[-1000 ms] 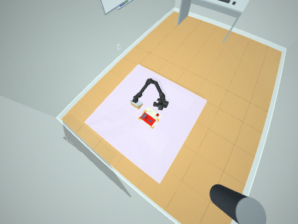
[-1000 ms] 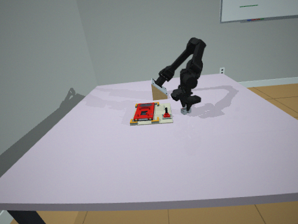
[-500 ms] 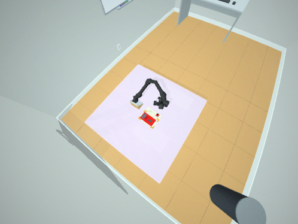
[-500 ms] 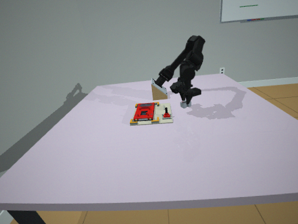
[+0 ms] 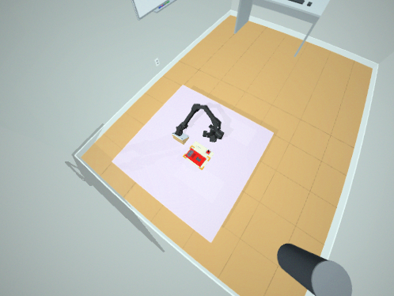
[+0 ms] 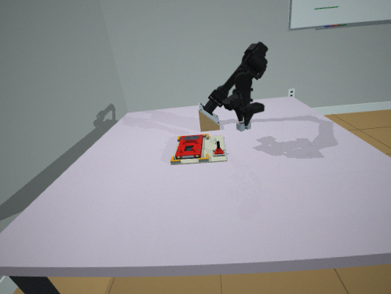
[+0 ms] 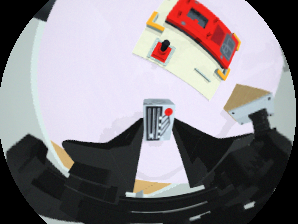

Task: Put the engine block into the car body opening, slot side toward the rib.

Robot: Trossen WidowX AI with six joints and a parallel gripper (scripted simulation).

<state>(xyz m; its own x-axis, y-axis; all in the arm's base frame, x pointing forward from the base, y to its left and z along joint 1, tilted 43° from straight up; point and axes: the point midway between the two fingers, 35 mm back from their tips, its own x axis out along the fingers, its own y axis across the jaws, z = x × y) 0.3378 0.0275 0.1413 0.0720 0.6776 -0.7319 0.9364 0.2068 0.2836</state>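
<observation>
Now: gripper tip 20 cm to the left of the cream base plate, 10 cm above it and 5 cm past it. The rest, counted from my gripper tip: black upright stick: 11 cm to the right, 8 cm below, 2 cm ahead; then engine block: 1 cm below.
</observation>
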